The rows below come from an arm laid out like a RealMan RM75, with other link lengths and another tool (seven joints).
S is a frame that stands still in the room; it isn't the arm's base.
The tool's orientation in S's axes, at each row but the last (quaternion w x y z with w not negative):
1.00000 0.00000 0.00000 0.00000
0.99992 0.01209 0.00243 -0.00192
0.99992 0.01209 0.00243 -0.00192
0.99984 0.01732 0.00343 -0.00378
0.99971 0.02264 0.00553 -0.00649
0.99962 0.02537 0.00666 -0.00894
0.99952 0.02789 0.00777 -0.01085
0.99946 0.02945 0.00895 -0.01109
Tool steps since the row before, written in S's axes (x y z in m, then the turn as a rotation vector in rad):
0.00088 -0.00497 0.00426 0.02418 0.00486 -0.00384
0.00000 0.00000 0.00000 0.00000 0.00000 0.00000
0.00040 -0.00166 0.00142 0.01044 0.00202 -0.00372
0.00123 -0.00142 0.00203 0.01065 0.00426 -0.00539
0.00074 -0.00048 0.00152 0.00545 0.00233 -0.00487
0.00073 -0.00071 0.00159 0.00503 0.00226 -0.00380
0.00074 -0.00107 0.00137 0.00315 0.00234 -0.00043
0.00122 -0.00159 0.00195 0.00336 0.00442 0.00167
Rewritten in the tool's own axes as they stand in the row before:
0.00088 -0.00497 0.00426 0.02418 0.00486 -0.00384
0.00000 0.00000 0.00000 0.00000 0.00000 0.00000
0.00040 -0.00162 0.00146 0.01045 0.00197 -0.00372
0.00123 -0.00134 0.00209 0.01066 0.00415 -0.00546
0.00073 -0.00040 0.00155 0.00547 0.00218 -0.00491
0.00072 -0.00062 0.00163 0.00504 0.00216 -0.00384
0.00074 -0.00098 0.00144 0.00311 0.00238 -0.00051
0.00122 -0.00144 0.00206 0.00323 0.00459 0.00146

